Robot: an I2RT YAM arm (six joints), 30 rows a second.
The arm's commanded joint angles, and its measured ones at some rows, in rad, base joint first. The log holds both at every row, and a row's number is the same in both.
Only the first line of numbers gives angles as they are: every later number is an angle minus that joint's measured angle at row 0.
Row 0, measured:
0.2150 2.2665 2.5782 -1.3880 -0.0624 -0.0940
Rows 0 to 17, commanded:
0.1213 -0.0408 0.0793 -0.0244 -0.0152 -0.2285
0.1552 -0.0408 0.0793 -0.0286 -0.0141 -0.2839
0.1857 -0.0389 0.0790 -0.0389 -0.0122 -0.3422
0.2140 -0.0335 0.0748 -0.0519 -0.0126 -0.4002
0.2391 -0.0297 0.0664 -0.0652 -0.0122 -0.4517
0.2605 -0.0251 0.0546 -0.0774 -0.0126 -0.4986
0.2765 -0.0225 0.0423 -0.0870 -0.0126 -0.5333
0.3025 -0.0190 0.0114 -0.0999 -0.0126 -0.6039
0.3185 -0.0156 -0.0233 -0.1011 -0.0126 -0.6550
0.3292 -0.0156 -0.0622 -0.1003 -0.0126 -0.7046
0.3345 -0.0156 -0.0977 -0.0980 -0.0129 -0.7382
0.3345 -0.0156 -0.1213 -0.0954 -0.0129 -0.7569
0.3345 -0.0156 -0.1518 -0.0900 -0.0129 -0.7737
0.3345 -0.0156 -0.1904 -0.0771 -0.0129 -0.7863
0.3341 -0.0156 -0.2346 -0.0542 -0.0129 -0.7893
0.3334 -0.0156 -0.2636 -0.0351 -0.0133 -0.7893
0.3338 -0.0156 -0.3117 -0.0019 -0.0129 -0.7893
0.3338 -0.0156 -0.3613 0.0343 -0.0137 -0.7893
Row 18, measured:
0.3299 -0.0259 -0.2514 -0.0210 -0.0103 -0.7248
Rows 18 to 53, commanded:
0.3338 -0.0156 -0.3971 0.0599 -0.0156 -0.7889
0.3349 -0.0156 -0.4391 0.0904 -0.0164 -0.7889
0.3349 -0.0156 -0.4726 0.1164 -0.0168 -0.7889
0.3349 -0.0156 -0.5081 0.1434 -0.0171 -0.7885
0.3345 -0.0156 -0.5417 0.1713 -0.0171 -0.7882
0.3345 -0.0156 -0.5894 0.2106 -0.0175 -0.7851
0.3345 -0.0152 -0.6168 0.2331 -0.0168 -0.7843
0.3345 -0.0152 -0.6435 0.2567 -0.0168 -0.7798
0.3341 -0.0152 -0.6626 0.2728 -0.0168 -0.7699
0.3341 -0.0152 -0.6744 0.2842 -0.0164 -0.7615
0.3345 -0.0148 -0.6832 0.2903 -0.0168 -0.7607
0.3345 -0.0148 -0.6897 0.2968 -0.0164 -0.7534
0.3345 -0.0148 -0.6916 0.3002 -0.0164 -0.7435
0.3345 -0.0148 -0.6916 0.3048 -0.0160 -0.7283
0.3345 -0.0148 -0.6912 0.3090 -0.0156 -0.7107
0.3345 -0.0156 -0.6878 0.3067 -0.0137 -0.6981
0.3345 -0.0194 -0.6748 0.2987 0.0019 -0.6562
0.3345 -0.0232 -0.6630 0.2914 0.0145 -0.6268
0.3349 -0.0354 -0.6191 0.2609 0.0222 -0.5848
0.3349 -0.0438 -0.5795 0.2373 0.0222 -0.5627
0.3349 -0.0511 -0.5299 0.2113 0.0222 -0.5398
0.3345 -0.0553 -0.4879 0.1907 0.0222 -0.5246
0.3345 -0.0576 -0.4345 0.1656 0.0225 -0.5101
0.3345 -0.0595 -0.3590 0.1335 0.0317 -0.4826
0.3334 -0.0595 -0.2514 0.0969 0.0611 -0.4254
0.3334 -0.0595 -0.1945 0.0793 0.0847 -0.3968
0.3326 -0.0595 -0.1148 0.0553 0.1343 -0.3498
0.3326 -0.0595 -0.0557 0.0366 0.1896 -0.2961
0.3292 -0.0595 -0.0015 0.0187 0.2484 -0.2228
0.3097 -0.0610 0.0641 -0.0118 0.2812 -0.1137
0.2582 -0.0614 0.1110 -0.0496 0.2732 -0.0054
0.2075 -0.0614 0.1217 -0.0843 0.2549 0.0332
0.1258 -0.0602 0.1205 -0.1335 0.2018 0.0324
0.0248 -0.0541 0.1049 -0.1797 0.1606 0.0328
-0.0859 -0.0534 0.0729 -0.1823 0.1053 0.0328
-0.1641 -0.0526 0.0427 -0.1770 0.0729 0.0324
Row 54, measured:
-0.0119 -0.0541 0.0900 -0.1766 0.1618 -0.0168
